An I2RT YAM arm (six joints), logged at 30 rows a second.
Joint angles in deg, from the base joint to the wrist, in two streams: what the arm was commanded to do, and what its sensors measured. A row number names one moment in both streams.
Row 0, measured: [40.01 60.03 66.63 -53.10 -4.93 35.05]
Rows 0 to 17, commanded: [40.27 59.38 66.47 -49.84 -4.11 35.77]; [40.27 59.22 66.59 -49.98 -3.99 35.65]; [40.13 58.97 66.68 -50.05 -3.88 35.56]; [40.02 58.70 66.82 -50.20 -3.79 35.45]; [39.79 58.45 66.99 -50.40 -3.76 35.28]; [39.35 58.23 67.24 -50.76 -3.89 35.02]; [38.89 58.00 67.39 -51.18 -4.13 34.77]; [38.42 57.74 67.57 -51.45 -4.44 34.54]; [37.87 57.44 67.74 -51.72 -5.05 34.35]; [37.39 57.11 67.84 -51.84 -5.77 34.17]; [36.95 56.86 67.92 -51.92 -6.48 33.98]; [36.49 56.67 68.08 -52.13 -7.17 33.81]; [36.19 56.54 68.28 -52.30 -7.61 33.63]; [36.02 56.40 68.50 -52.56 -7.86 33.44]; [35.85 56.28 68.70 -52.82 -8.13 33.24]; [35.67 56.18 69.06 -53.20 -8.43 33.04]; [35.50 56.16 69.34 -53.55 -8.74 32.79]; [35.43 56.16 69.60 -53.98 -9.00 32.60]
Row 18, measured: [36.16 57.69 66.54 -53.12 -7.75 34.26]
